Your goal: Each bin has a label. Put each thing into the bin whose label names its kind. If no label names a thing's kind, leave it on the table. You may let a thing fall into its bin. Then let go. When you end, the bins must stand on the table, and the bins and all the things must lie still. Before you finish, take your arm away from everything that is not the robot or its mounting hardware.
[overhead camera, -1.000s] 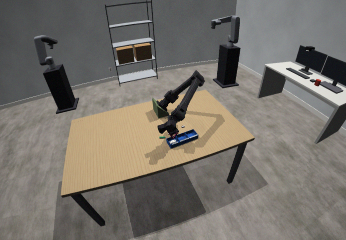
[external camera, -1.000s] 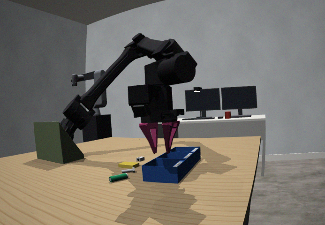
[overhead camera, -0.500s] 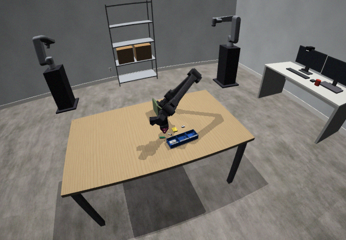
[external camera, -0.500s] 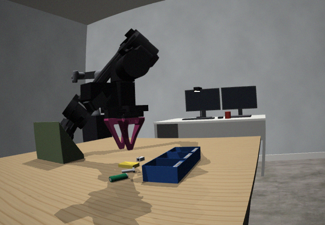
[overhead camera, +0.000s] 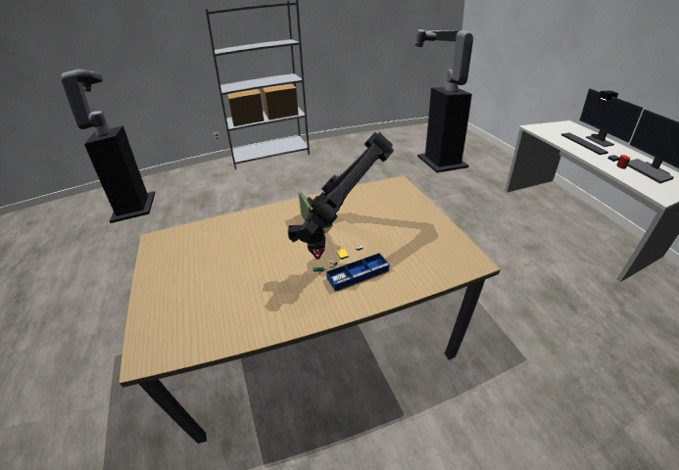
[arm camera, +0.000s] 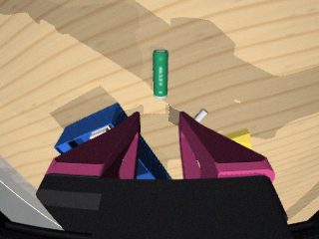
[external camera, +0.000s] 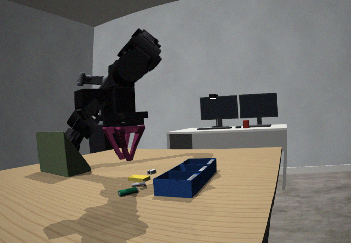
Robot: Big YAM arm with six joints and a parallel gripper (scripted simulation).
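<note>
My gripper is now 80 mm above the green battery. From my hand the other things lie so: blue three-part bin: 150 mm to the left, 80 mm ahead, 70 mm below; then bolt: 80 mm below, 70 mm to the left, 20 mm behind; then yellow block: 120 mm to the left, 80 mm below, 60 mm behind.
</note>
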